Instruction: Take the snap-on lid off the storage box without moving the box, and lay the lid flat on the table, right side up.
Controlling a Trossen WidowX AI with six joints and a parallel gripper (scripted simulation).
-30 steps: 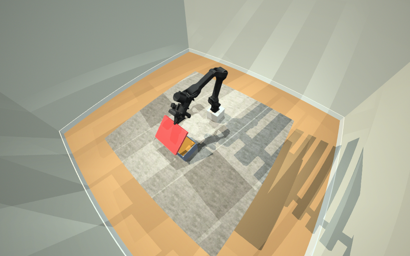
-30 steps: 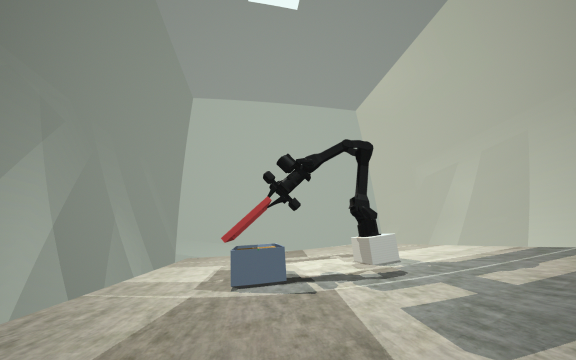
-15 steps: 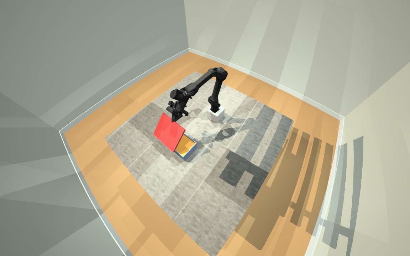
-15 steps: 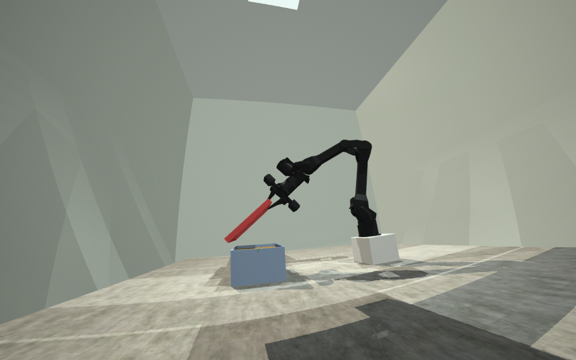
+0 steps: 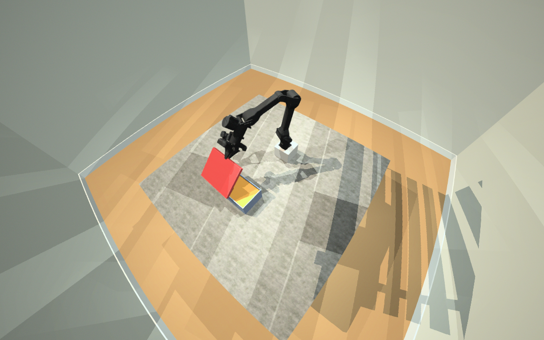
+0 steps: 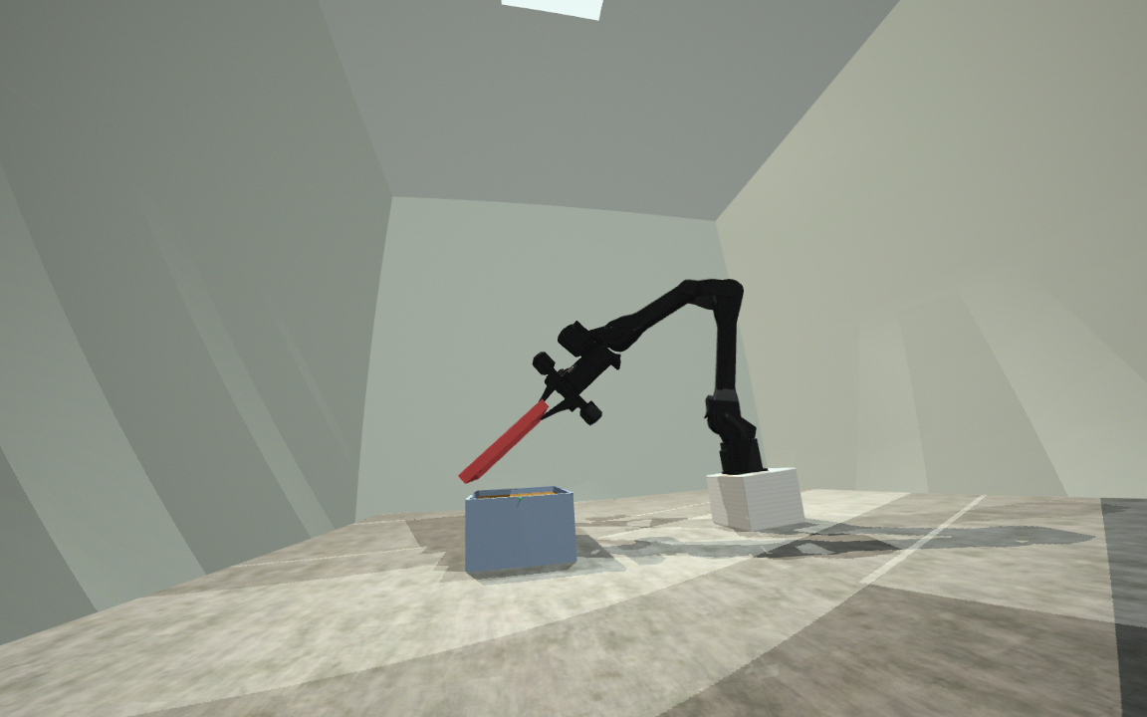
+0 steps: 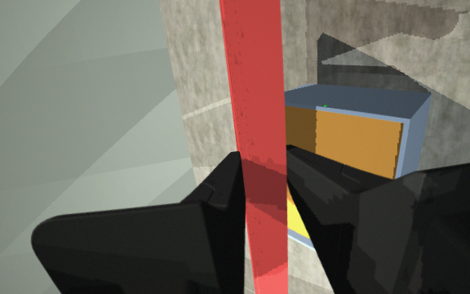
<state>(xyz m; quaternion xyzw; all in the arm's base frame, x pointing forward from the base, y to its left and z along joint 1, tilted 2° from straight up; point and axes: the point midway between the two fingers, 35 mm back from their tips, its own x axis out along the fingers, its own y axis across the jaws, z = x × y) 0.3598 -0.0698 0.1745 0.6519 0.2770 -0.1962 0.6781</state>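
The red lid is 70 mm ahead of my gripper tip, 10 mm to the left of it and 50 mm below it. The rest, counted from my gripper tip: blue-grey storage box: 30 mm ahead, 120 mm to the left, 190 mm below.
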